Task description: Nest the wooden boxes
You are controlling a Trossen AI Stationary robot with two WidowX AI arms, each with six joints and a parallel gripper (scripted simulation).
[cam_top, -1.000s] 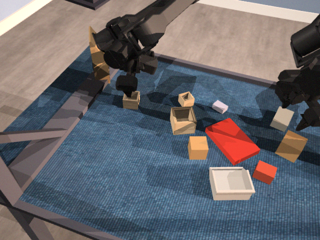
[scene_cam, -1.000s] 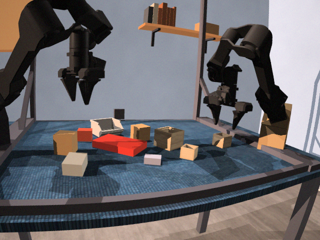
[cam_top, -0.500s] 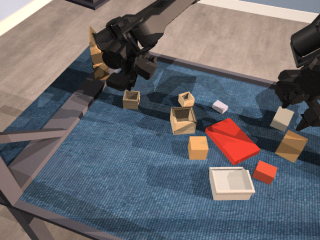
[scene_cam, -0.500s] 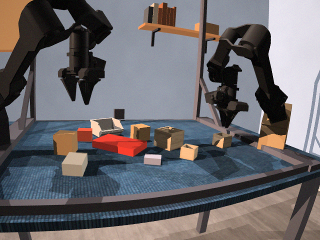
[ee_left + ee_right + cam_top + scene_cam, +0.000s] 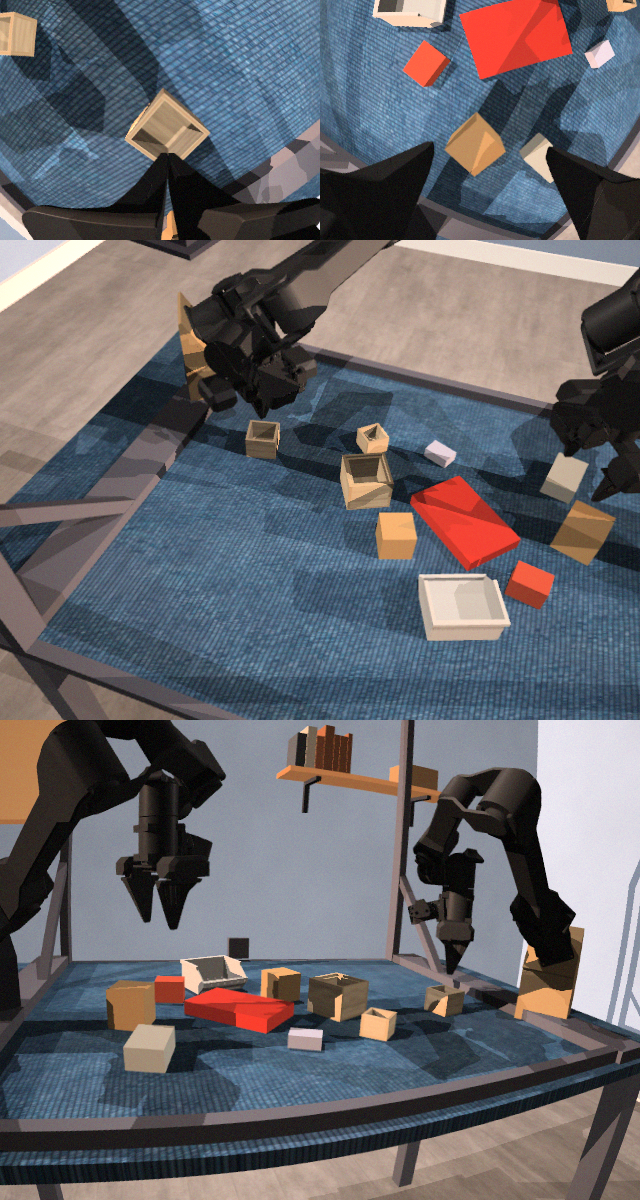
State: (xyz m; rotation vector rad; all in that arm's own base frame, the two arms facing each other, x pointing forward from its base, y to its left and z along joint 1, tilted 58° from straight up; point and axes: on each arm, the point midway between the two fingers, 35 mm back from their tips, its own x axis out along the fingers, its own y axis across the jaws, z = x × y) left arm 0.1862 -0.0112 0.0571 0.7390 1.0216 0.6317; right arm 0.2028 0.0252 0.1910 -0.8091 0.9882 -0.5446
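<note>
Right now the flat red block is 4 cm behind my right hand, 13 cm to the left of it and 17 cm below it. From my right hand the other things lie so: beige block (14 cm ahead, 16 cm below); red cube (11 cm behind, 1 cm to the left, 16 cm below); lavender block (9 cm ahead, 21 cm to the left, 17 cm below).
</note>
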